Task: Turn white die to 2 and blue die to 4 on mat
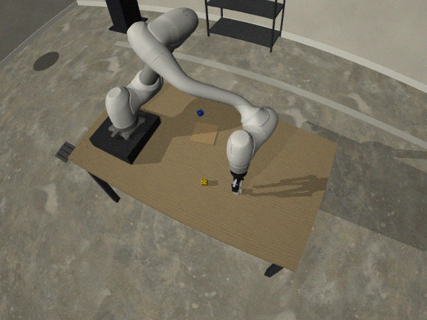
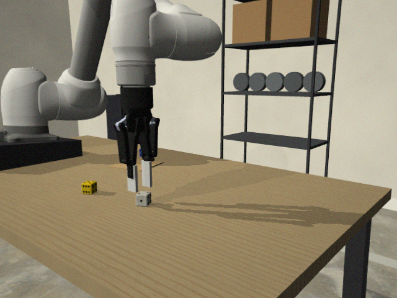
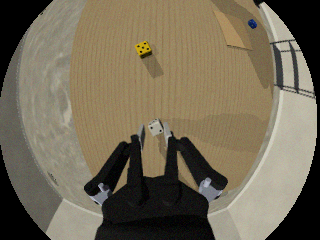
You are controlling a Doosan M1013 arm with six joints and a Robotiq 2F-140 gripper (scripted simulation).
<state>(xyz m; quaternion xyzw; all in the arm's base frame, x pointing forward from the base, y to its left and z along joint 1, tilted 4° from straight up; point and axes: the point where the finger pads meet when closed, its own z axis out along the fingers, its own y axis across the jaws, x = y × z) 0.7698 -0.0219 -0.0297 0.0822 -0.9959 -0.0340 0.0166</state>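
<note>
Right now the white die is 10 mm ahead of my hand and 60 mm below it. The rest, counted from my hand: blue die 450 mm behind, 350 mm to the left, 60 mm below; mat 350 mm behind, 240 mm to the left, 70 mm below; yellow die 180 mm behind, 40 mm to the right, 60 mm below.
</note>
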